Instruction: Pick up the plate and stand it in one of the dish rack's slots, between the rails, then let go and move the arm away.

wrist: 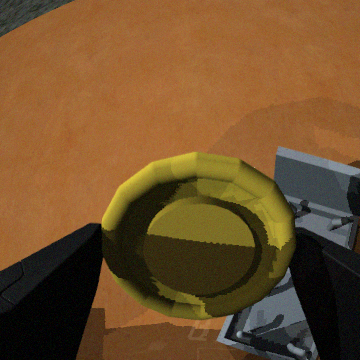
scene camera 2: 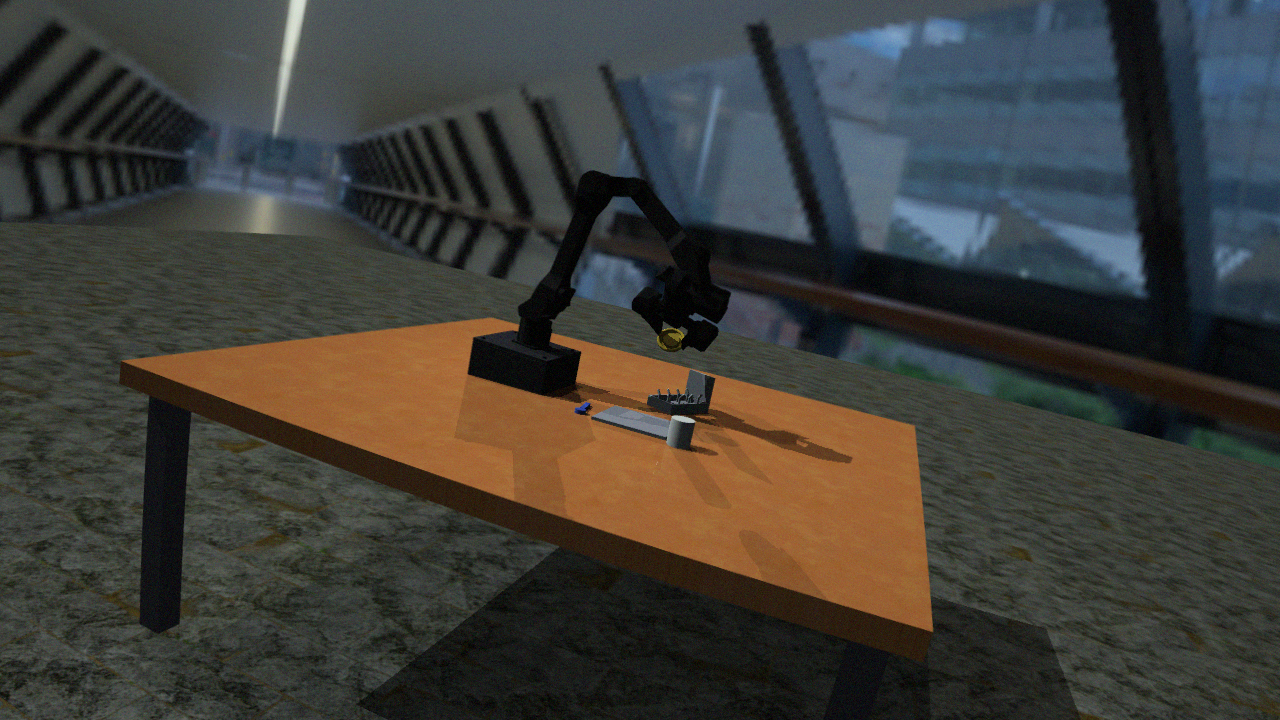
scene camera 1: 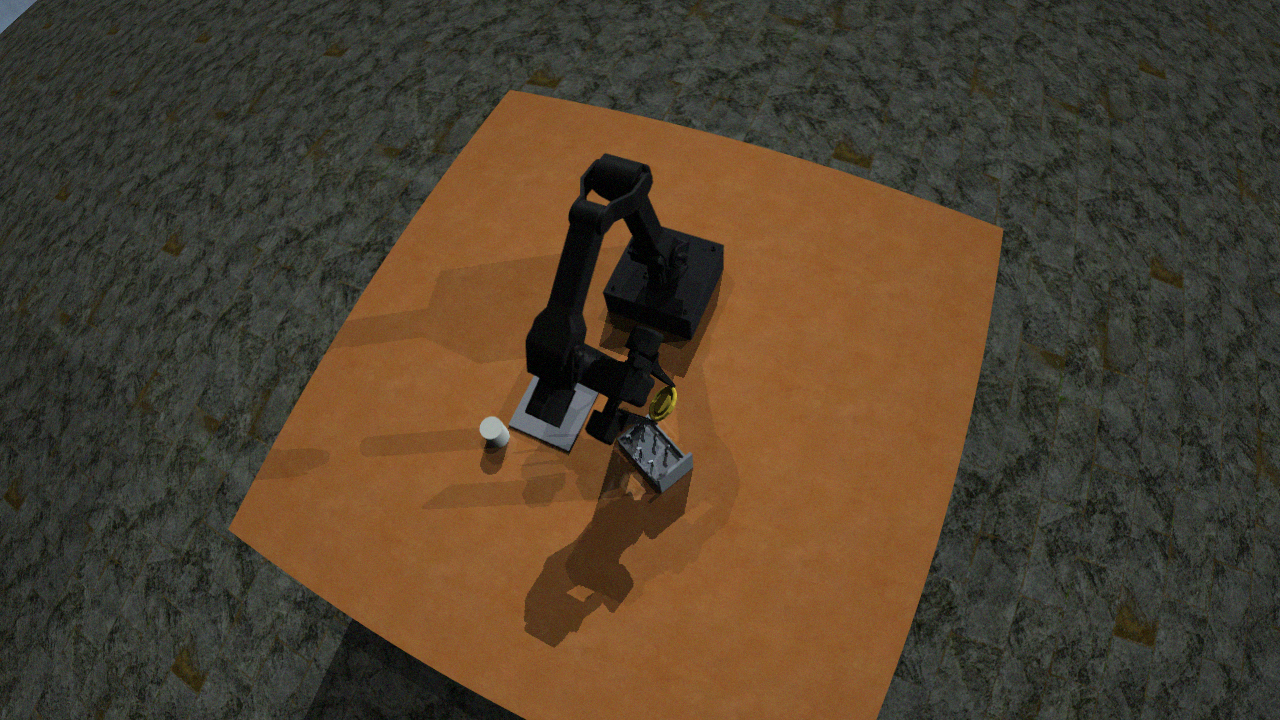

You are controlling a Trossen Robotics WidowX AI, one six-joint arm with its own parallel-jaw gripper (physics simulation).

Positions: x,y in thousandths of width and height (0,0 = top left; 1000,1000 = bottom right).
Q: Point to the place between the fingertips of the gripper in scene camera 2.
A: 525,474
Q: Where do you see a yellow plate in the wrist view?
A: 551,654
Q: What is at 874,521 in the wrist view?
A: A grey dish rack.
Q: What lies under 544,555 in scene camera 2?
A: A grey dish rack.
